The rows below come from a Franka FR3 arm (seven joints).
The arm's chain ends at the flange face. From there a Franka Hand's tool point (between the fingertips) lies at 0.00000 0.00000 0.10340 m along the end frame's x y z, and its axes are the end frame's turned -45 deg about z.
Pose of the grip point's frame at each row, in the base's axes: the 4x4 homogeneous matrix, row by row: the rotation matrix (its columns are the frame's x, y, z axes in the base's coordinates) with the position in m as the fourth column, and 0 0 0 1 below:
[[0.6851 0.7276 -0.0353 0.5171], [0.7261 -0.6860 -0.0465 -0.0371], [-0.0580 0.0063 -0.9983 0.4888], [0 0 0 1]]
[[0.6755 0.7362 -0.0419 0.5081], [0.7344 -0.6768 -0.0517 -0.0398], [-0.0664 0.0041 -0.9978 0.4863], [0 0 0 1]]
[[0.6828 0.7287 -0.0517 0.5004], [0.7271 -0.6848 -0.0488 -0.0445], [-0.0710 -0.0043 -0.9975 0.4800], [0 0 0 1]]
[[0.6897 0.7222 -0.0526 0.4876], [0.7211 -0.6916 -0.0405 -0.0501], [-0.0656 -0.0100 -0.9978 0.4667], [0 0 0 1]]
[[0.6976 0.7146 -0.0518 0.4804], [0.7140 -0.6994 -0.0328 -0.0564], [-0.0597 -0.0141 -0.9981 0.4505], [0 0 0 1]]
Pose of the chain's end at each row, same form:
[[0.9989 0.0301 -0.0353 0.5208], [0.0284 -0.9985 -0.0465 -0.0323], [-0.0366 0.0455 -0.9983 0.5920], [0 0 0 1]]
[[0.9982 0.0429 -0.0419 0.5124], [0.0407 -0.9979 -0.0517 -0.0345], [-0.0441 0.0499 -0.9978 0.5895], [0 0 0 1]]
[[0.9981 0.0325 -0.0517 0.5057], [0.0299 -0.9984 -0.0488 -0.0395], [-0.0532 0.0472 -0.9975 0.5831], [0 0 0 1]]
[[0.9984 0.0230 -0.0526 0.4930], [0.0209 -0.9989 -0.0405 -0.0459], [-0.0535 0.0393 -0.9978 0.5699], [0 0 0 1]]
[[0.9986 0.0120 -0.0518 0.4858], [0.0103 -0.9994 -0.0328 -0.0530], [-0.0522 0.0322 -0.9981 0.5537], [0 0 0 1]]

